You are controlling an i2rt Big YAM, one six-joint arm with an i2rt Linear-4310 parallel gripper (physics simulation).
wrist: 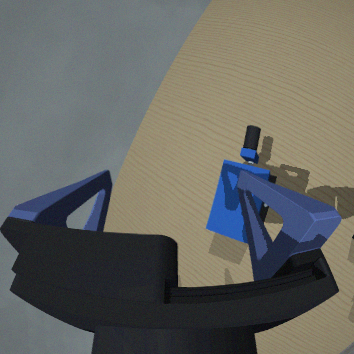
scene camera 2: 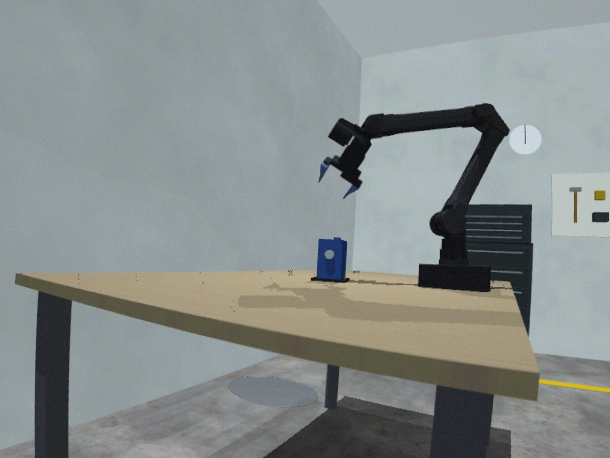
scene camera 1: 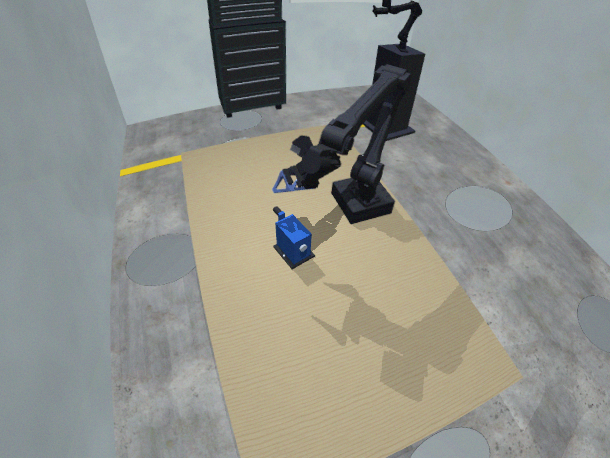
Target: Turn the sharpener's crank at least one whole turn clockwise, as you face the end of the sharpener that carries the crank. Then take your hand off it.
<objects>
The gripper shows in the wrist view, in scene camera 2 [331, 189] and in scene camera 1. One and the same spot on a blue sharpener: [scene camera 2: 331, 264] is [scene camera 1: 304, 251]. One and the same spot on the gripper: [scene camera 1: 286, 173] is [wrist: 19, 249].
</objects>
